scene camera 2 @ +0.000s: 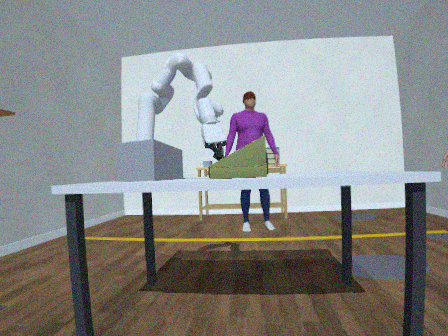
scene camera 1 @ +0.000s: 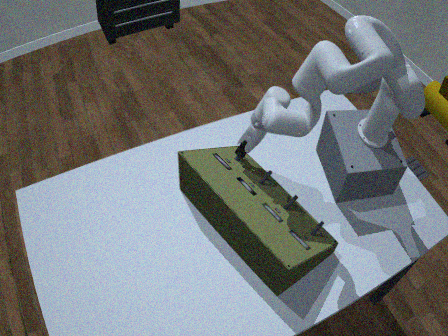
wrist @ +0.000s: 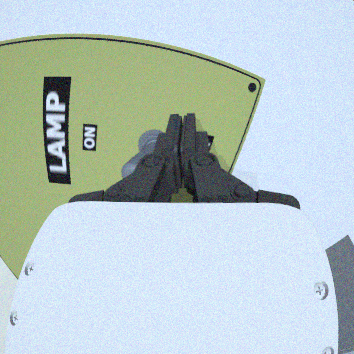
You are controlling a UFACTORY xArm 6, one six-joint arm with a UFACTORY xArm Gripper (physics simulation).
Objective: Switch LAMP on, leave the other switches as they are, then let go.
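Places are measured from the arm's base along level axes (x ahead, y left, z up), in centimetres.
Pixels of known places: gripper, fingertip midpoint: (scene camera 2: 219,158) (scene camera 1: 239,154) (wrist: 184,132); arm's base, link origin: (scene camera 2: 144,146) (scene camera 1: 372,133).
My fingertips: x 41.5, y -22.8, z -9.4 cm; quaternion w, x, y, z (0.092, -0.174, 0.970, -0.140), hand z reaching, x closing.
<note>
For each thing: its top centre in the pictures, then the offset to it from my fingertips. "pt": a spot on its surface instead.
- LAMP label, top centre: (wrist: 50,136) dz +4.0, dx +8.3, dy +2.0 cm
- grey LAMP lever, top centre: (wrist: 127,175) dz +5.1, dx +1.4, dy +1.5 cm
- small dark label, surface spot: (wrist: 210,140) pt dz -1.8, dx -1.9, dy +0.4 cm
The green sloped switch panel (scene camera 1: 250,220) (scene camera 2: 245,162) (wrist: 115,65) stands on the table. In the wrist view, the LAMP label (wrist: 57,130) and ON label (wrist: 89,137) lie left of the fingers. The grey LAMP lever (wrist: 149,141) shows between the ON label and the fingers, partly hidden by the left finger, so its exact tilt is unclear. Another small dark label (wrist: 210,140) is mostly hidden right of the fingers. My gripper (scene camera 1: 240,152) (scene camera 2: 218,156) (wrist: 184,132) is shut and empty, low over the panel's end, close beside the lever; contact is unclear.
Three other levers (scene camera 1: 266,176) (scene camera 1: 291,201) (scene camera 1: 317,228) stand in a row along the panel, with label slots beside them. The grey robot base box (scene camera 1: 367,182) (scene camera 2: 135,160) stands on the white table (scene camera 1: 100,240) (scene camera 2: 350,179). A person in purple (scene camera 2: 250,125) stands behind the table.
</note>
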